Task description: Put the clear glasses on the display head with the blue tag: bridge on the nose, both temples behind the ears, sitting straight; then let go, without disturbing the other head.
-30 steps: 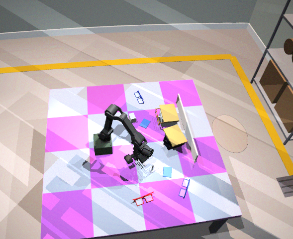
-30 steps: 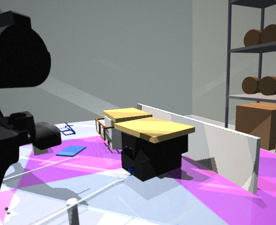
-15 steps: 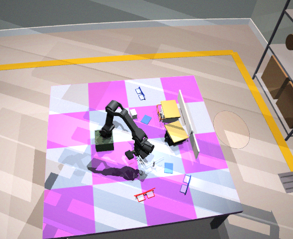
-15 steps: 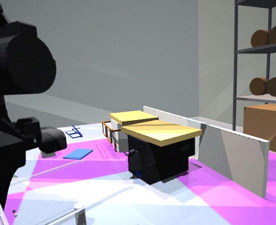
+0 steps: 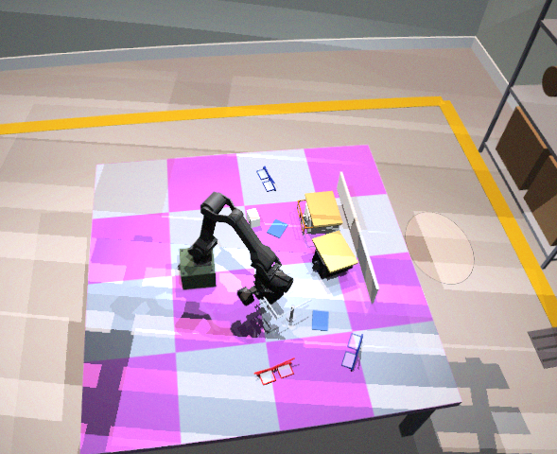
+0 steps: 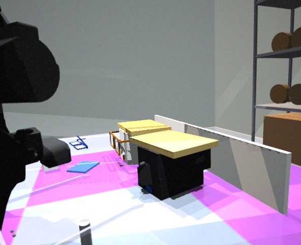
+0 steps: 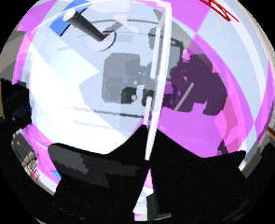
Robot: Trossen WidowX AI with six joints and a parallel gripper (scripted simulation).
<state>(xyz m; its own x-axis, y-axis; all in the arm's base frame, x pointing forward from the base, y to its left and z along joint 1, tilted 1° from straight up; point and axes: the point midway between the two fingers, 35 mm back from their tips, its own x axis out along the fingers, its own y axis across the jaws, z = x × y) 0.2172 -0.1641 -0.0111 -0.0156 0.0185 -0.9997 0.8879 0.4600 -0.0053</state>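
Now: gripper tip 11 cm short of the grey peg, 5 cm to the left of it and 4 cm above it. From my gripper tip the other things lie so: white cube (41 cm to the left, 3 cm below, 1 cm behind); then black display head (27 cm ahead, 16 cm to the left); then white display head (38 cm to the left, 25 cm ahead).
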